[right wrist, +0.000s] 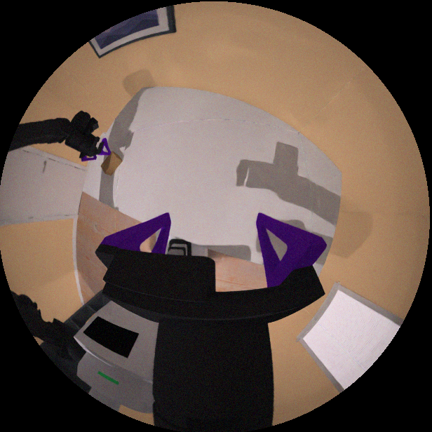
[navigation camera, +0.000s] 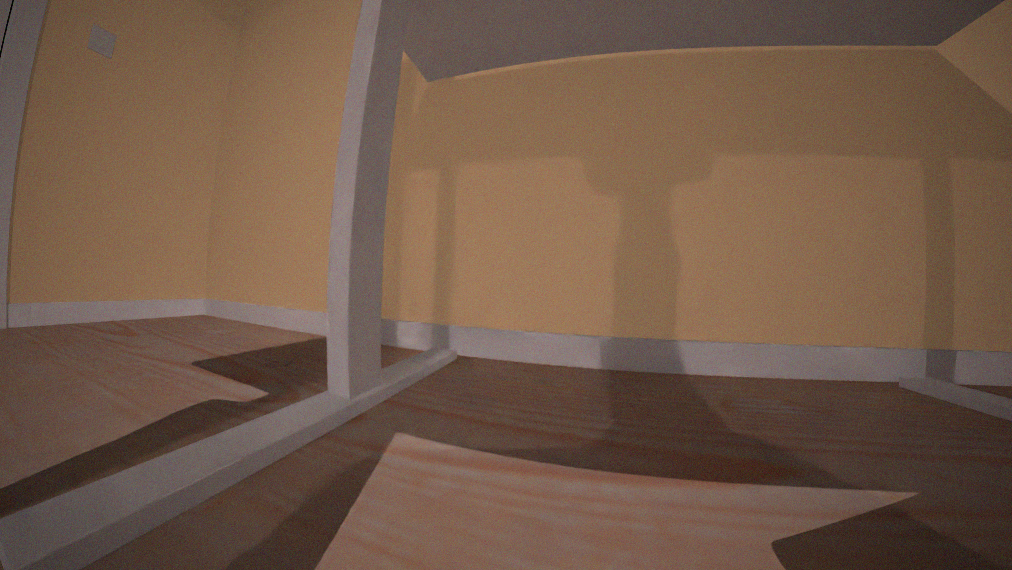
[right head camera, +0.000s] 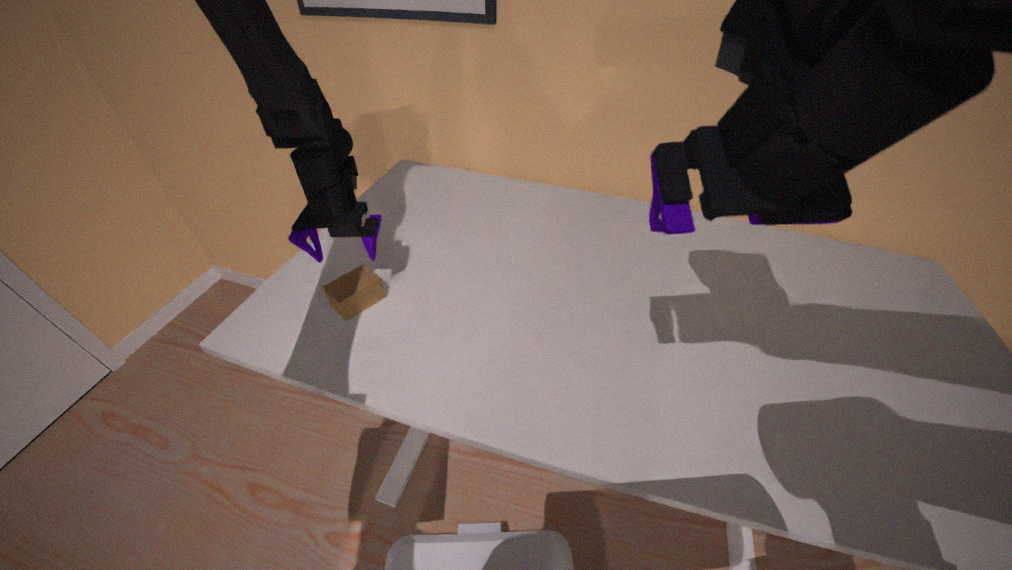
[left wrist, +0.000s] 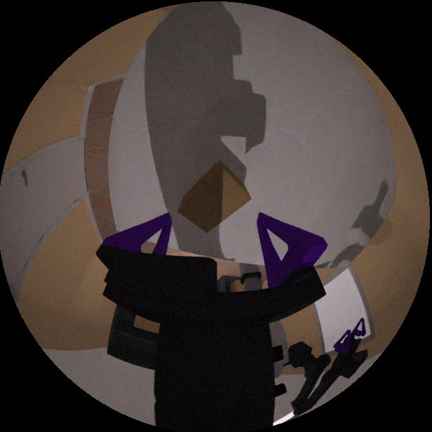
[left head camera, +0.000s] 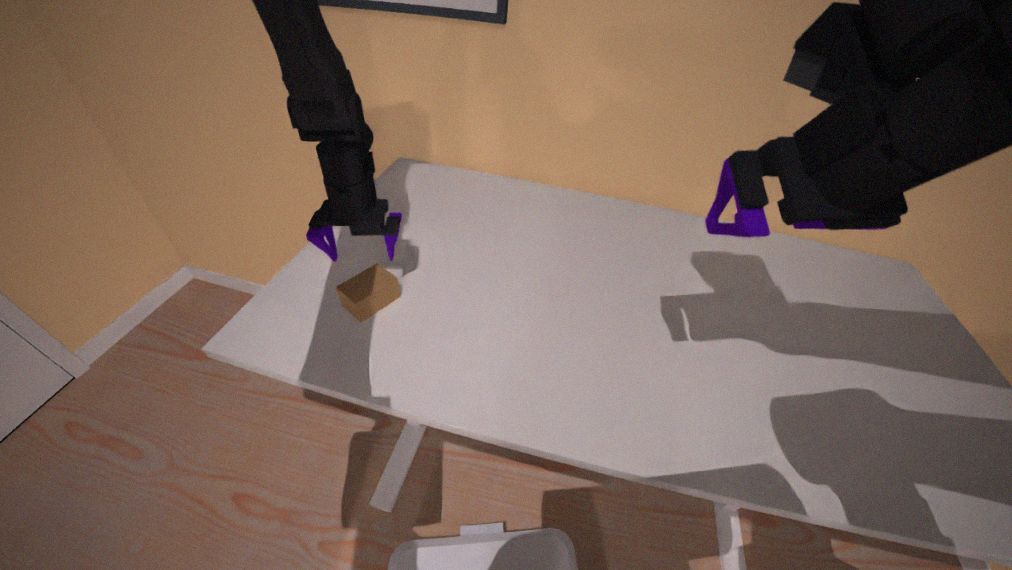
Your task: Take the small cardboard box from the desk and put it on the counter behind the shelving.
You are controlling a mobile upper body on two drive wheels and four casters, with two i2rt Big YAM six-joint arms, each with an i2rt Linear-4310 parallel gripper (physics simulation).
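The small brown cardboard box sits on the white desk, near its left end in the head views. My left gripper is open above the desk, just above and behind the box in the head views. In the left wrist view the box shows ahead of the fingertips, between their lines, and nothing is between the fingers. My right gripper is open and empty, high over the right part of the desk. The counter and the shelving do not show.
A tan wall stands behind the desk, with a framed picture on it. A white door is at the left. A white desk leg and foot bar stand on the wooden floor.
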